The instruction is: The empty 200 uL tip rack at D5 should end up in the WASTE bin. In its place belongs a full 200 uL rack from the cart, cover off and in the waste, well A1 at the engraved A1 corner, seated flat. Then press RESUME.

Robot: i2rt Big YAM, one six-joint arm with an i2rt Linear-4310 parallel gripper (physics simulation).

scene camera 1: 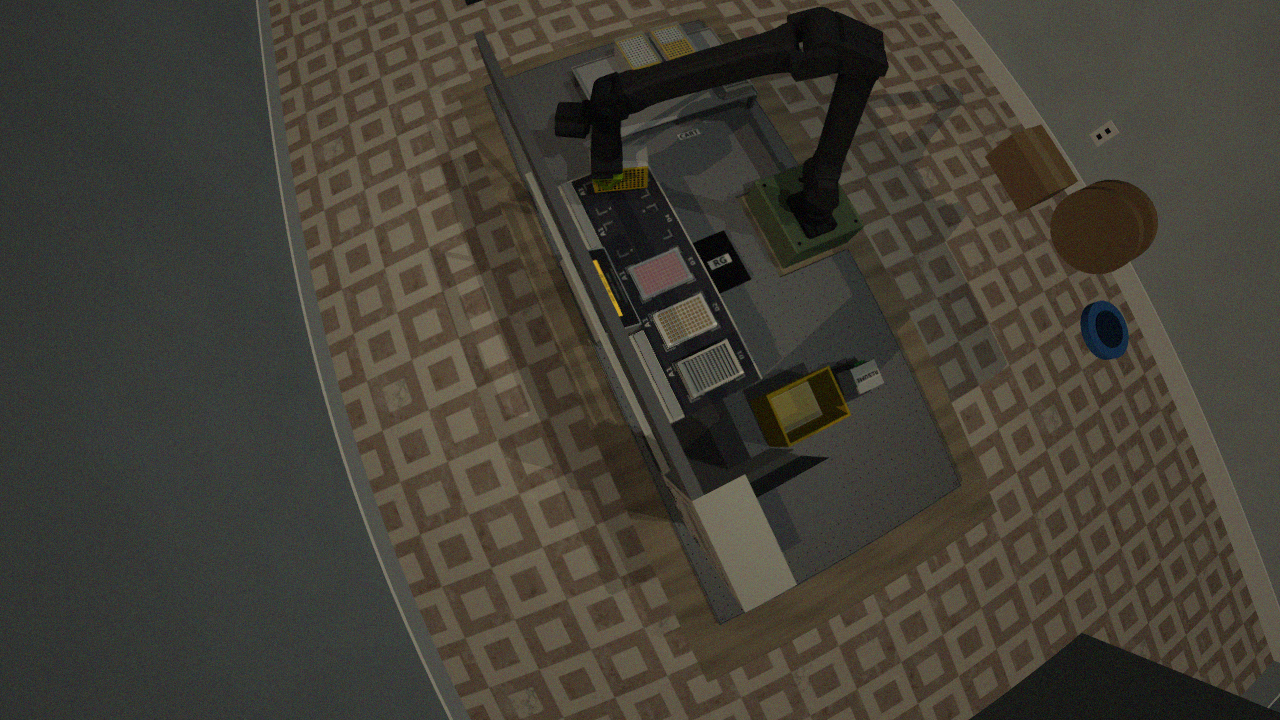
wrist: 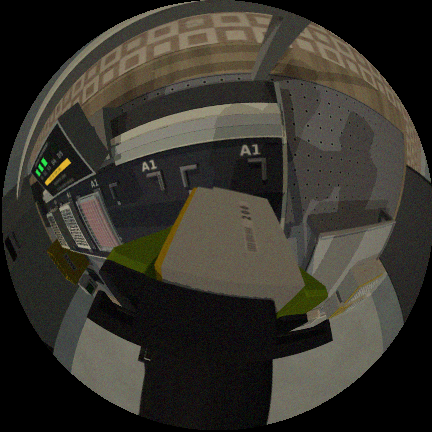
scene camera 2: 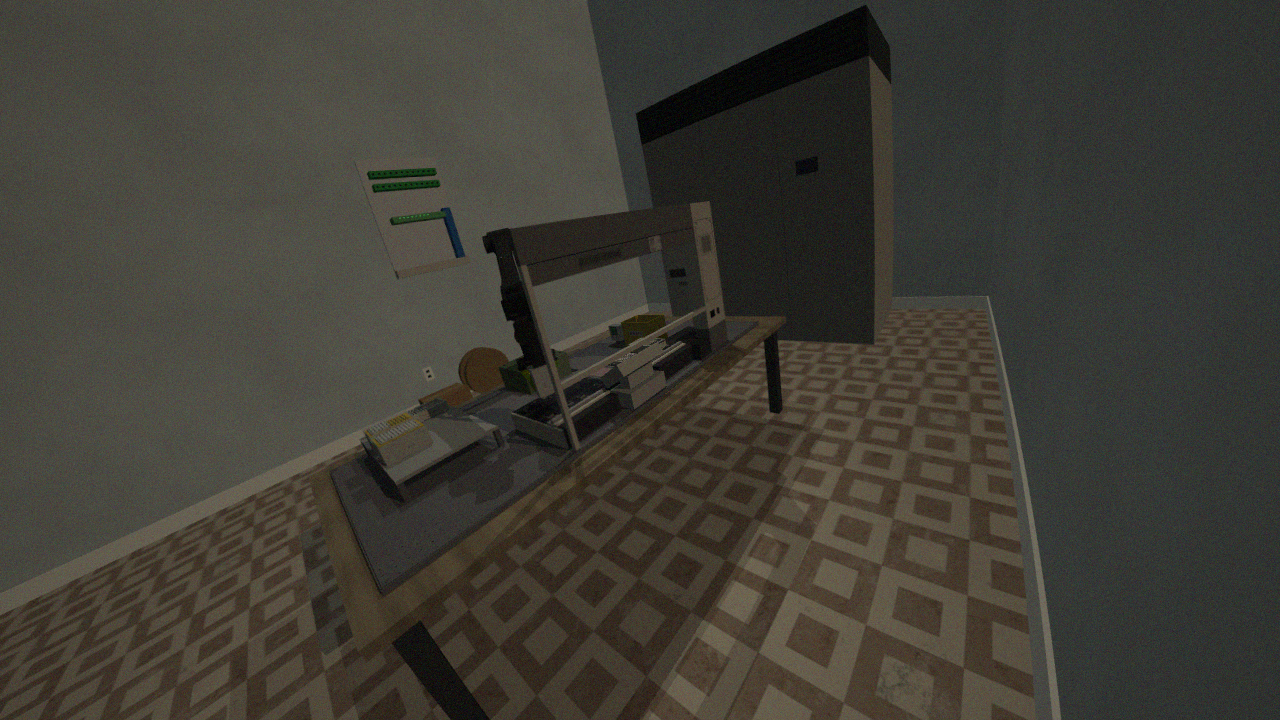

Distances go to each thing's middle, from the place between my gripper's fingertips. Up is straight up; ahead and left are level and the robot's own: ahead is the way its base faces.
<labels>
I see my gripper 3 cm past the tan rack (scene camera 1: pixel 678 323), 37 cm to the right of it and 6 cm above it. The rest, counted from my hand: cart tray (scene camera 1: pixel 672 109) 29 cm behind, 29 cm to the right, 7 cm below.
</labels>
